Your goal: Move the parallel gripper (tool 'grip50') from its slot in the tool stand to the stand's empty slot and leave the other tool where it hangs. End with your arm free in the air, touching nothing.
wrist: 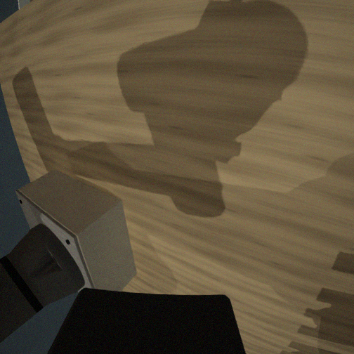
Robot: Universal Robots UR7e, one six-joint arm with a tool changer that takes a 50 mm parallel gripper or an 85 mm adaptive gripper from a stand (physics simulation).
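Observation:
The tool stand, its slots, the parallel gripper 'grip50' and the other tool do not show in the wrist view. A plain black part at my wrist fills the bottom middle of the view, with a flat upper edge; no fingers show on it, and I cannot tell what it belongs to. No gripper fingers are visible, so no opening shows.
A pale grey box (107, 245) stands at the lower left on the wooden table top (280, 225), with a dark round body (42, 265) against its face. Large shadows fall across the wood, and a jagged shadow lies at the lower right. The table's edge runs along the left.

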